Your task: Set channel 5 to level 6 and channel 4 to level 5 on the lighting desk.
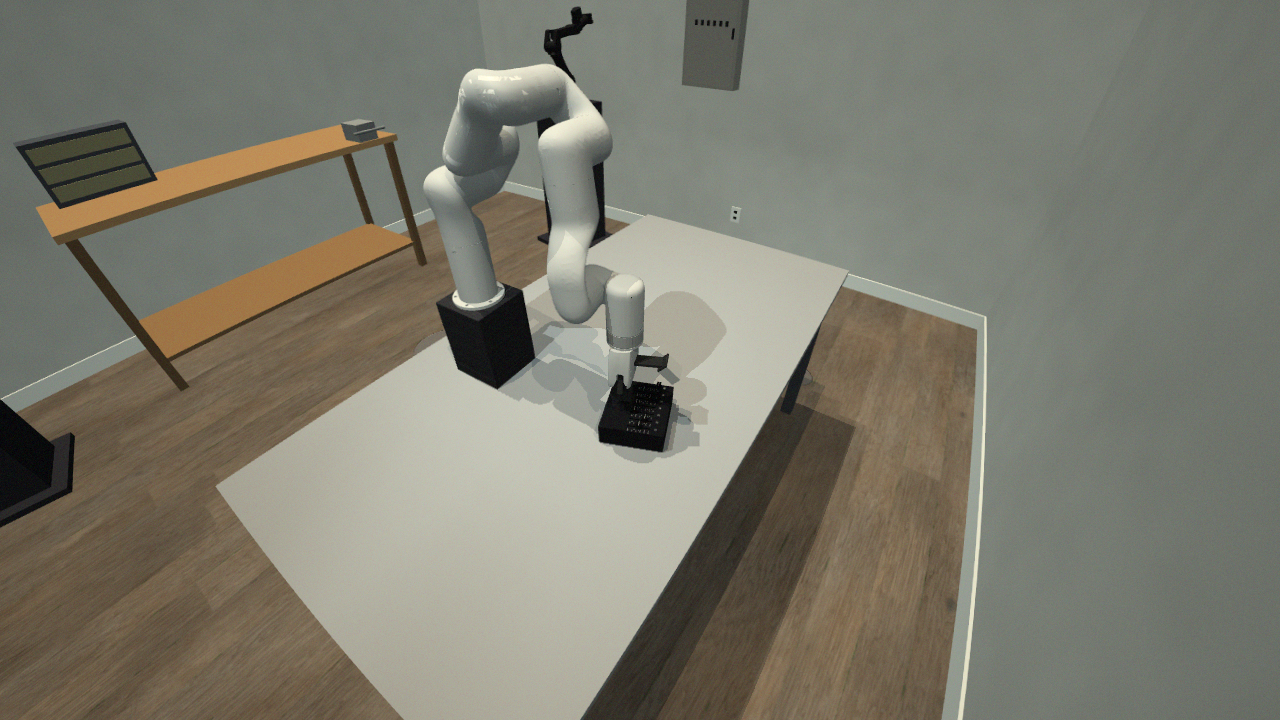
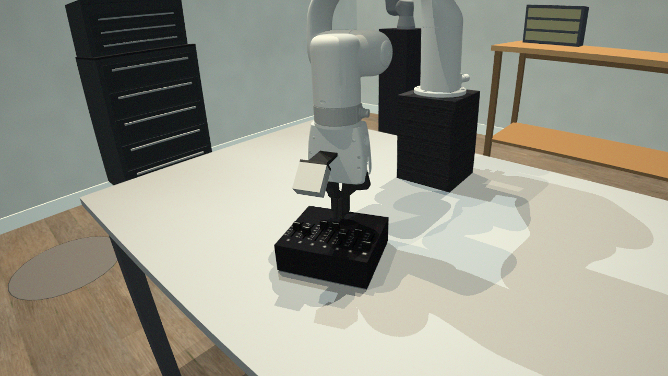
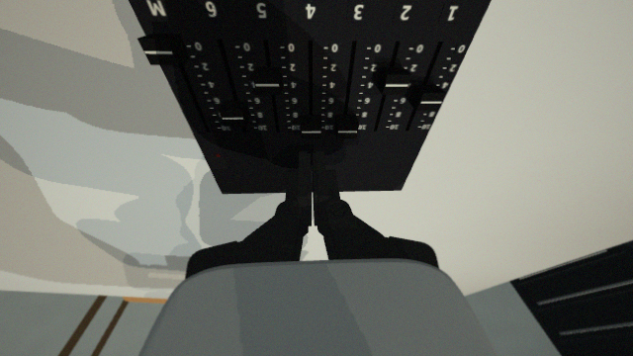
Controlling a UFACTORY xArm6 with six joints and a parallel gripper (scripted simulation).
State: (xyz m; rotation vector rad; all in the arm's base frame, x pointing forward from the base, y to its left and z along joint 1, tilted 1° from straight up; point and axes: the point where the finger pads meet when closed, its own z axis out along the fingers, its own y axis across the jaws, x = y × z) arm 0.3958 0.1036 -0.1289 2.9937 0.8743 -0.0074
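Right now the channel 4 cap is 20 mm below my hand, 20 mm ahead of it and 10 mm to the left of it. Also, from my hand: channel 5 fader cap 50 mm to the left, 30 mm ahead, 20 mm below; channel 3 fader cap 30 mm ahead, 20 mm below; channel 6 fader cap 60 mm to the left, 20 mm below, 10 mm ahead.
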